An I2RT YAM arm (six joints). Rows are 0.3 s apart.
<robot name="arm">
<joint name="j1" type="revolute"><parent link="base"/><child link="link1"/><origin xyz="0 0 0.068" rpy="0 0 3.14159"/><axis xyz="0 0 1"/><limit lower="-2.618" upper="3.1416"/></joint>
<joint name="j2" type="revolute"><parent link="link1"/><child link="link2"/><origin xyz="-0.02 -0.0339 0.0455" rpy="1.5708 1.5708 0"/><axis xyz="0 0 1"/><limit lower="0" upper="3.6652"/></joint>
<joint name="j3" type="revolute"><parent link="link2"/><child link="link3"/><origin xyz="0 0.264 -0.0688" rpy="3.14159 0 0"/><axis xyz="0 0 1"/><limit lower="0" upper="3.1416"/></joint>
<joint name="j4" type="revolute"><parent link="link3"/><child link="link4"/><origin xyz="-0.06 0.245 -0.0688" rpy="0 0 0"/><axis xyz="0 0 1"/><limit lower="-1.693" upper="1.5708"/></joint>
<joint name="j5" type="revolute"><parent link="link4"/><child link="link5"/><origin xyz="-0.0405 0.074 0.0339" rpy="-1.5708 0 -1.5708"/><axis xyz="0 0 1"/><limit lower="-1.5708" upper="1.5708"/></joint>
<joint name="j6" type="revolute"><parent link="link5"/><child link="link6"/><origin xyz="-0.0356 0 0.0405" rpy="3.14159 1.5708 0"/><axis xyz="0 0 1"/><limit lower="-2.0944" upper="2.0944"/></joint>
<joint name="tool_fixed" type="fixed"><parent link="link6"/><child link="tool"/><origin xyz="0 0 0" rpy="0 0 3.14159"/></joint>
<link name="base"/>
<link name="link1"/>
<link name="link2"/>
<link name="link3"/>
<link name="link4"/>
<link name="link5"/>
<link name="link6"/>
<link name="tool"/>
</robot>
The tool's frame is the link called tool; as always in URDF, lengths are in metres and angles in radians.
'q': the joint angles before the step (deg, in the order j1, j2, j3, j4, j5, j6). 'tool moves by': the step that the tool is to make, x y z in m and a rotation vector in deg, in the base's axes. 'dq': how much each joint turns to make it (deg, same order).
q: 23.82 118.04 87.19 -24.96 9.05 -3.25
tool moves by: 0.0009 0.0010 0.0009 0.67 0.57 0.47
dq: -0.01 0.26 0.69 -0.69 -0.96 0.08
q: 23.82 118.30 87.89 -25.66 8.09 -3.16
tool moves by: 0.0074 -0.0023 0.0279 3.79 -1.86 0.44
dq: -0.88 -1.13 4.05 -2.04 -3.00 0.52
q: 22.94 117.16 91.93 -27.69 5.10 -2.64
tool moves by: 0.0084 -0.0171 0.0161 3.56 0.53 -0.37
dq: -2.72 -0.52 2.75 -2.47 -4.21 0.27
